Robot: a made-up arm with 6 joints.
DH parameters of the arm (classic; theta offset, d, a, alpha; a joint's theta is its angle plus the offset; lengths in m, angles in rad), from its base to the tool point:
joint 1: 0 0.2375 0 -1.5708
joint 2: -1.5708 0 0.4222 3.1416
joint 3: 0 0 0 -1.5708
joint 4: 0 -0.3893 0 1.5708
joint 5: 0 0.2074 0 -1.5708
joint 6: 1.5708 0 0 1.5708
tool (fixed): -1.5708 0 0 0
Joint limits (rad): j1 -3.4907..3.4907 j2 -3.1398..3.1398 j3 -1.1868..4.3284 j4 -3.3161..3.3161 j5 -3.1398..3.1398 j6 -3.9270..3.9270
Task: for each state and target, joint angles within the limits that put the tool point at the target. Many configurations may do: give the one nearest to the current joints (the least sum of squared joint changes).
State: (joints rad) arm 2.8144 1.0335 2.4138 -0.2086 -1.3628 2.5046
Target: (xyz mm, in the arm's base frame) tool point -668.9 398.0 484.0
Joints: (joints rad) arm 2.8622 1.4903 2.2160 -0.3001 -1.3628 2.5046
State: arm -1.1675 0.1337 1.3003 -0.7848 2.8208 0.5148
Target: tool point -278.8 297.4 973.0
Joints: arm -1.2446 -0.5847 1.6318 -0.6200 2.8208 0.5148
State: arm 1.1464 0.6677 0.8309 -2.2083 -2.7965 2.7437
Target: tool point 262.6 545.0 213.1
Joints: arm 0.9601 0.8081 0.4224 -2.0597 -2.7965 2.7437
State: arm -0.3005 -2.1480 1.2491 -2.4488 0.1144 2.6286
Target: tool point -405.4 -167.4 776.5
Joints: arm 0.5614 -1.3200 0.7662 -1.9362 0.1144 2.6286
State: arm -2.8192 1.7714 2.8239 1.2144 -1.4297 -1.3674
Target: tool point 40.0 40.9 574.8
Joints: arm -2.9143 1.0712 3.4160 1.4216 -1.4297 -1.3674
